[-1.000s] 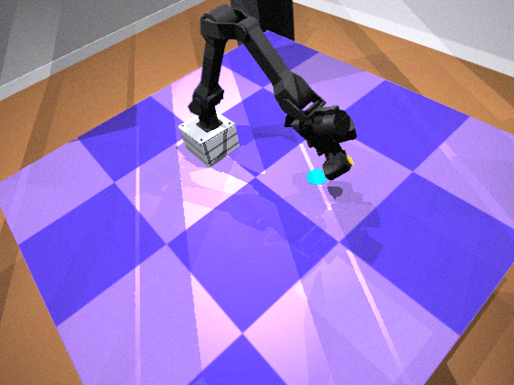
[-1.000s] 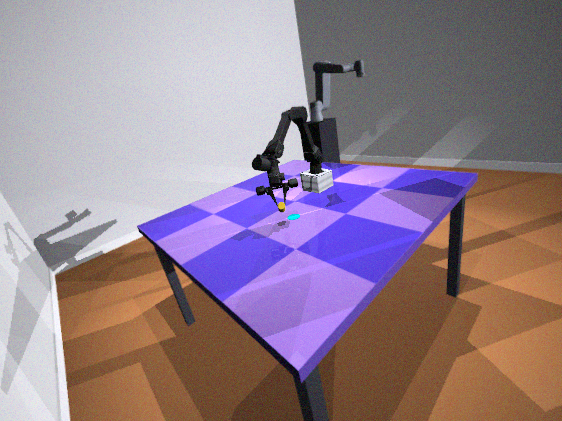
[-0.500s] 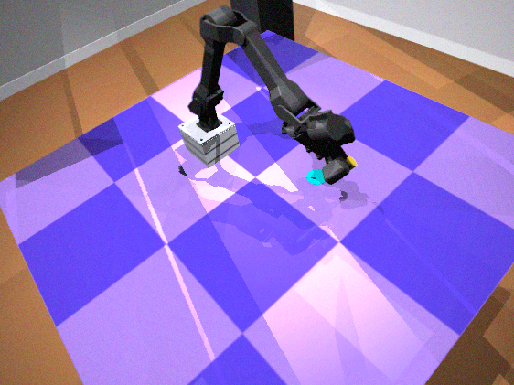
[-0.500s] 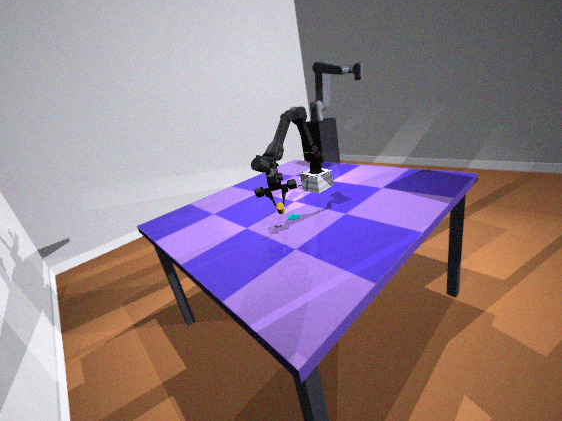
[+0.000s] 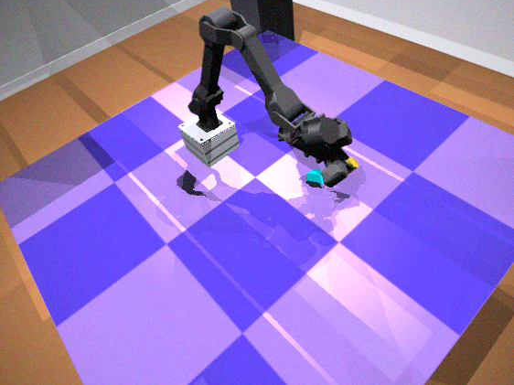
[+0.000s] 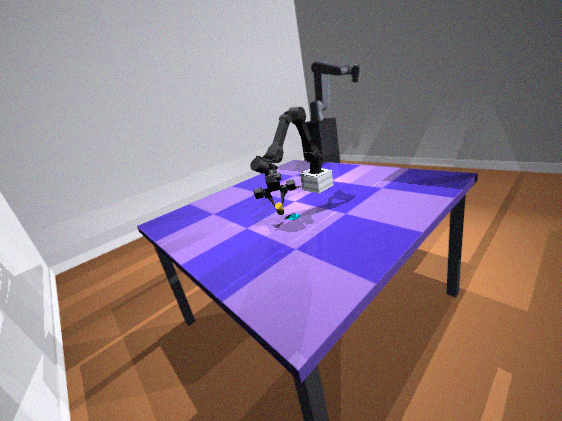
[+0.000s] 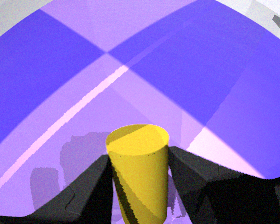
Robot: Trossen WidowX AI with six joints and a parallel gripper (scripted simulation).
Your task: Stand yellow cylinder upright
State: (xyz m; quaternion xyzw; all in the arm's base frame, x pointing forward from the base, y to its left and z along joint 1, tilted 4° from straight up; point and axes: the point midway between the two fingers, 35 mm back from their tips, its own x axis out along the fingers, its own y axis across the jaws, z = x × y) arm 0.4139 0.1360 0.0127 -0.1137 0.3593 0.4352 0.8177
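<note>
The cyan circle is 100 mm below my gripper tip, 90 mm behind it and 30 mm to the right of it. Also, from my gripper tip: yellow cylinder (20 mm below, 10 mm to the right, 10 mm behind).
</note>
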